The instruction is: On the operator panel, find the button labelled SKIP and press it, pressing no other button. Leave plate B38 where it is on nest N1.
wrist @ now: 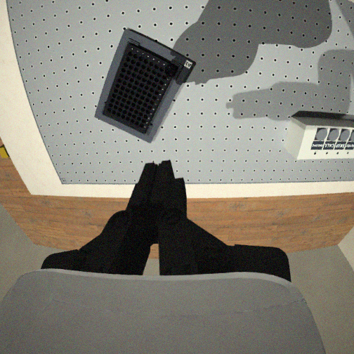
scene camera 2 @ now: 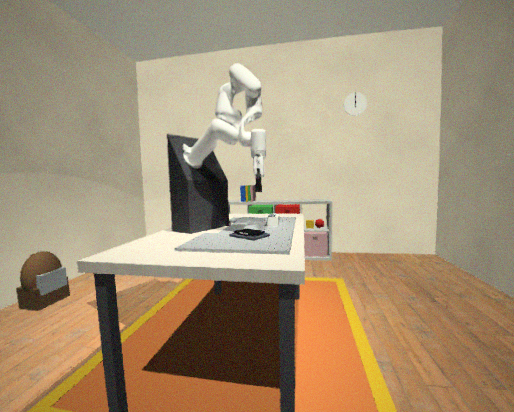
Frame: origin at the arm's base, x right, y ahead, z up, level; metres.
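Seen in the pictures: gripper, fingertip midpoint: point(scene camera 2: 258, 191); arm's base, link origin: point(scene camera 2: 192, 159).
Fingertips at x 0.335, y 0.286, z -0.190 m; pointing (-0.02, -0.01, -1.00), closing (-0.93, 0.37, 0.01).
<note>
Pixels of each thing's top centre, then the offset from my fingertips to it. Level surfaces: height alone.
- operator panel, top centre: point(scene camera 2: 273, 215) dx -0.251, dy +0.186, dz -0.159 m
- black plate B38, top centre: point(scene camera 2: 249, 231) dx +0.035, dy -0.065, dz -0.189 m
- grey perforated board, surface height: dz -0.214 m
- white table, surface height: dz -0.227 m
The operator panel point(wrist: 299, 139) point(scene camera 2: 272, 221) is a white box at the right of the wrist view, with several round grey buttons above dark labels. The labels appear upside down; SKIP seems to be under the third button from the left point(wrist: 343, 134), beside CALL. The rightmost part is cut off. The black plate B38 point(wrist: 134, 87) point(scene camera 2: 250, 232) sits in the grey nest N1 point(wrist: 164, 109); the small tag is hard to read. My gripper point(wrist: 163, 178) point(scene camera 2: 258, 190) is shut and empty, high above the table, left of the panel in the wrist view.
A grey perforated board point(wrist: 225, 145) point(scene camera 2: 200, 243) lies on the white table point(scene camera 2: 150, 255). The arm's shadow falls across the board. A tall black block point(scene camera 2: 197, 200) stands at the table's left, behind the arm. A shelf unit point(scene camera 2: 330, 230) stands by the back wall.
</note>
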